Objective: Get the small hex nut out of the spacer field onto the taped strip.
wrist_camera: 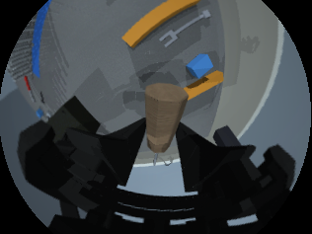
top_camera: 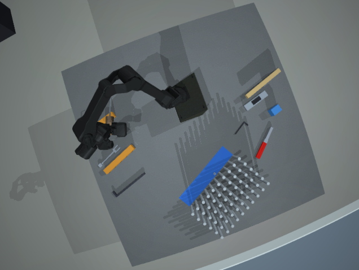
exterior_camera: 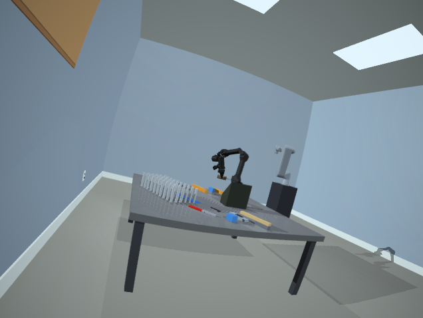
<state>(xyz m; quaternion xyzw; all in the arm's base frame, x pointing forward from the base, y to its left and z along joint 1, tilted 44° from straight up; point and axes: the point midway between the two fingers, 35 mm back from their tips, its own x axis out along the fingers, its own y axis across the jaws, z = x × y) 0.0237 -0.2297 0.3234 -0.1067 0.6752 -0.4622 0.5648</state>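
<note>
The wooden-handled screwdriver is 100 mm behind my gripper tip and 40 mm to the left of it. Round my gripper tip: grey block (150 mm ahead, 780 mm to the left, 160 mm below); wrench (130 mm ahead, 140 mm to the right, 170 mm below); blue taped strip (450 mm ahead, 350 mm to the left, 170 mm below).
</note>
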